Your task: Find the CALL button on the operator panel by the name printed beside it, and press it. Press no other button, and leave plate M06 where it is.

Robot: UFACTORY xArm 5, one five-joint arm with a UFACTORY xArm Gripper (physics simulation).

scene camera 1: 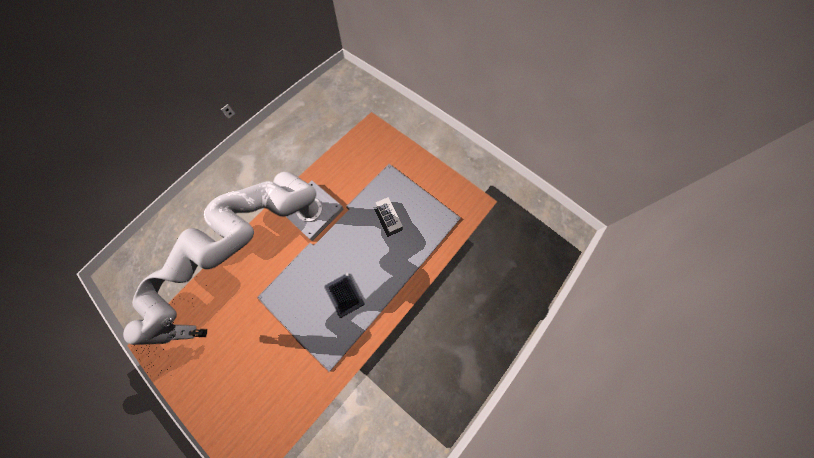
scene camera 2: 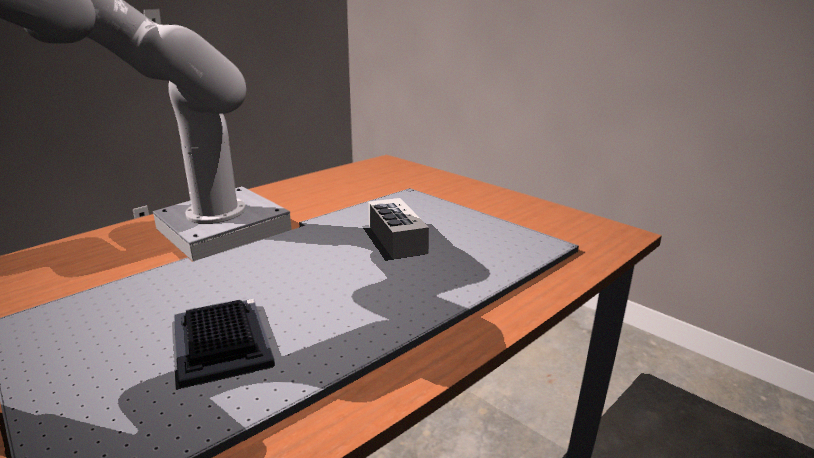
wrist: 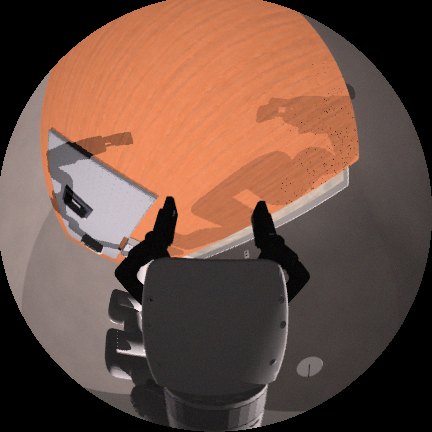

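Seen in the pictures: gripper, fingertip midpoint: (scene camera 1: 195,332) (wrist: 215,206); arm's base at its link origin: (scene camera 1: 309,209) (scene camera 2: 216,212).
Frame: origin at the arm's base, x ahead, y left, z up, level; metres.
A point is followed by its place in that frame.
Observation:
The operator panel (scene camera 1: 389,216) {z 0.026, x 0.316, y 0.234 m} (scene camera 2: 408,241) {z 0.001, x 0.381, y 0.213 m} is a light box with a row of dark buttons on top, standing on the grey perforated board; the printed names are too small to read, so I cannot tell which button is CALL. A black plate with many wells, probably M06 (scene camera 1: 344,294) {z -0.005, x 0.423, y -0.154 m} (scene camera 2: 220,333) {z -0.004, x 0.438, y -0.161 m}, sits in a dark holder on the same board; its name cannot be read. My gripper (scene camera 1: 203,332) {z 0.138, x 0.138, y -0.676 m} (wrist: 215,206) {z 0.138, x 0.138, y -0.676 m} is open and empty, high over the far left part of the table, well away from the panel and the plate. It does not show in the second scene view.
The grey board (scene camera 1: 296,284) {z -0.030, x 0.224, y -0.283 m} (scene camera 2: 318,284) {z -0.030, x 0.364, y 0.035 m} (wrist: 120,187) {z -0.030, x 0.246, y -0.415 m} lies on the orange table (scene camera 1: 239,387) {z -0.043, x 0.380, y -0.764 m} (scene camera 2: 597,239) {z -0.042, x 0.553, y 0.576 m} (wrist: 175,75) {z -0.042, x 0.295, y -0.728 m}. The arm's base plate (scene camera 1: 318,225) {z -0.002, x 0.093, y -0.022 m} (scene camera 2: 227,239) {z -0.020, x 0.109, y -0.020 m} is at the board's edge, near the panel. Walls stand close behind the arm. Arm shadows cross the board and panel area.

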